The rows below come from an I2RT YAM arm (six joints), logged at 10 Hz.
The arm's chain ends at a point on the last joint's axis. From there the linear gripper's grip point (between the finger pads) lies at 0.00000 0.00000 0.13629 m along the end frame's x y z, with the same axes.
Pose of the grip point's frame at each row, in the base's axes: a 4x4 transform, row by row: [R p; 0 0 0 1], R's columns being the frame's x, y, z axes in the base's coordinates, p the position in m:
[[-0.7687, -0.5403, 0.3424, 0.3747], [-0.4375, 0.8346, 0.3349, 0.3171], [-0.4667, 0.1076, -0.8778, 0.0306], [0, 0, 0, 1]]
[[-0.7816, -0.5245, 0.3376, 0.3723], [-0.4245, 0.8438, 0.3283, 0.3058], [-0.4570, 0.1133, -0.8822, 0.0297], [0, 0, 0, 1]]
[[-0.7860, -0.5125, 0.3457, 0.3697], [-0.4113, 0.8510, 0.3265, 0.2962], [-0.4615, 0.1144, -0.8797, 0.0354], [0, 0, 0, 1]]
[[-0.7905, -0.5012, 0.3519, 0.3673], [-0.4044, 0.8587, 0.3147, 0.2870], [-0.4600, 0.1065, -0.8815, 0.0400], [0, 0, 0, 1]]
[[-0.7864, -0.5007, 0.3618, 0.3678], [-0.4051, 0.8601, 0.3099, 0.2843], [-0.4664, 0.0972, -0.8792, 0.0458], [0, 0, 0, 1]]
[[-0.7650, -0.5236, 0.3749, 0.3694], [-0.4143, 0.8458, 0.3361, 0.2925], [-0.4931, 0.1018, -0.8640, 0.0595], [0, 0, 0, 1]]
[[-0.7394, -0.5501, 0.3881, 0.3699], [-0.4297, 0.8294, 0.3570, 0.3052], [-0.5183, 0.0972, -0.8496, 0.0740], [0, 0, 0, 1]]
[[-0.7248, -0.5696, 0.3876, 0.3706], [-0.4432, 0.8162, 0.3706, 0.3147], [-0.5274, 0.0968, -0.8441, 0.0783], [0, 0, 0, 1]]
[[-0.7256, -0.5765, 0.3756, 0.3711], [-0.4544, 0.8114, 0.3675, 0.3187], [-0.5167, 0.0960, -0.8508, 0.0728], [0, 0, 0, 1]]
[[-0.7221, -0.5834, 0.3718, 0.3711], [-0.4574, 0.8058, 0.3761, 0.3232], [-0.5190, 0.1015, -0.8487, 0.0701], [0, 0, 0, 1]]
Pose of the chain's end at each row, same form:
[[-0.7687, -0.5403, 0.3424, 0.3280], [-0.4375, 0.8346, 0.3349, 0.2715], [-0.4667, 0.1076, -0.8778, 0.1502], [0, 0, 0, 1]]
[[-0.7816, -0.5245, 0.3376, 0.3263], [-0.4245, 0.8438, 0.3283, 0.2611], [-0.4570, 0.1133, -0.8822, 0.1499], [0, 0, 0, 1]]
[[-0.7860, -0.5125, 0.3457, 0.3226], [-0.4113, 0.8510, 0.3265, 0.2517], [-0.4615, 0.1144, -0.8797, 0.1553], [0, 0, 0, 1]]
[[-0.7905, -0.5012, 0.3519, 0.3193], [-0.4044, 0.8587, 0.3147, 0.2441], [-0.4600, 0.1065, -0.8815, 0.1601], [0, 0, 0, 1]]
[[-0.7864, -0.5007, 0.3618, 0.3185], [-0.4051, 0.8601, 0.3099, 0.2421], [-0.4664, 0.0972, -0.8792, 0.1656], [0, 0, 0, 1]]
[[-0.7650, -0.5236, 0.3749, 0.3183], [-0.4143, 0.8458, 0.3361, 0.2467], [-0.4931, 0.1018, -0.8640, 0.1773], [0, 0, 0, 1]]
[[-0.7394, -0.5501, 0.3881, 0.3170], [-0.4297, 0.8294, 0.3570, 0.2565], [-0.5183, 0.0972, -0.8496, 0.1898], [0, 0, 0, 1]]
[[-0.7248, -0.5696, 0.3876, 0.3178], [-0.4432, 0.8162, 0.3706, 0.2642], [-0.5274, 0.0968, -0.8441, 0.1933], [0, 0, 0, 1]]
[[-0.7256, -0.5765, 0.3756, 0.3199], [-0.4544, 0.8114, 0.3675, 0.2686], [-0.5167, 0.0960, -0.8508, 0.1888], [0, 0, 0, 1]]
[[-0.7221, -0.5834, 0.3718, 0.3204], [-0.4574, 0.8058, 0.3761, 0.2719], [-0.5190, 0.1015, -0.8487, 0.1858], [0, 0, 0, 1]]

